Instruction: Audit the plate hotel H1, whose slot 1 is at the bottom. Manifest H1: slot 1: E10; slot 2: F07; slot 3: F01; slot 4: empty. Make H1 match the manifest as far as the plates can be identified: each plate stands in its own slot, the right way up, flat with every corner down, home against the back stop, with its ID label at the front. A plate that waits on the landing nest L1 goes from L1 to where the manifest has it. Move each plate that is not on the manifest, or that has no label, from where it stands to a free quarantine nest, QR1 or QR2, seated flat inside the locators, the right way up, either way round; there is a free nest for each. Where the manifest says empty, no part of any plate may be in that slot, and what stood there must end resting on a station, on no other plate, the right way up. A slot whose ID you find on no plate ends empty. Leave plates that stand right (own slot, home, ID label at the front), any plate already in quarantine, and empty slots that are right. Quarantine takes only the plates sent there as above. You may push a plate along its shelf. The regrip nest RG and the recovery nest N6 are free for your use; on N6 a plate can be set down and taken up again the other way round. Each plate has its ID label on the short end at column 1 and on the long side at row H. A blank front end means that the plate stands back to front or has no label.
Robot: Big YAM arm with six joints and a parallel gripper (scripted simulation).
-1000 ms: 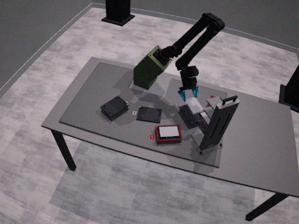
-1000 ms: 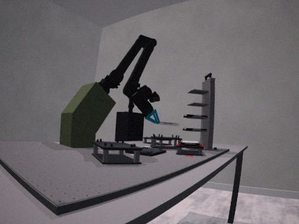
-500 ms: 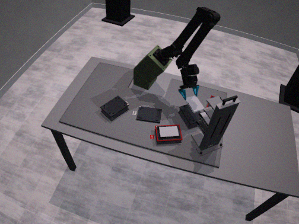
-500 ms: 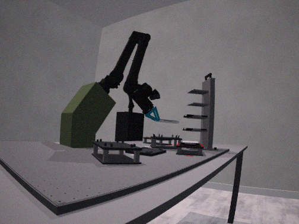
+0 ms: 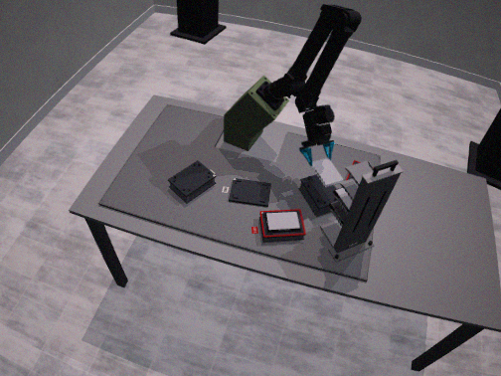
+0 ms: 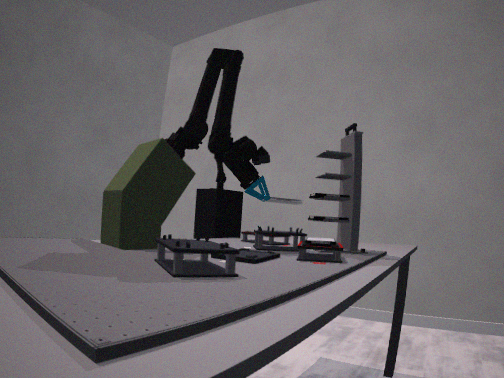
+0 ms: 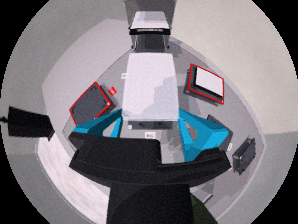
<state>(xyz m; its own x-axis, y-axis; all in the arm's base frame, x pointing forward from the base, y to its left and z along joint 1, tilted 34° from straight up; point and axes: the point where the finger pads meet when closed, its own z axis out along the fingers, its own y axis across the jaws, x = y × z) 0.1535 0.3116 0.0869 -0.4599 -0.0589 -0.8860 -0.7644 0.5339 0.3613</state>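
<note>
Right now the white-topped plate is 4 cm ahead of my hand and 4 cm to the left of it. The rest, counted from my hand: plate hotel H1 (20 cm ahead, 24 cm to the left, 4 cm above); red-framed nest (15 cm behind, 18 cm to the left, 14 cm below).
</note>
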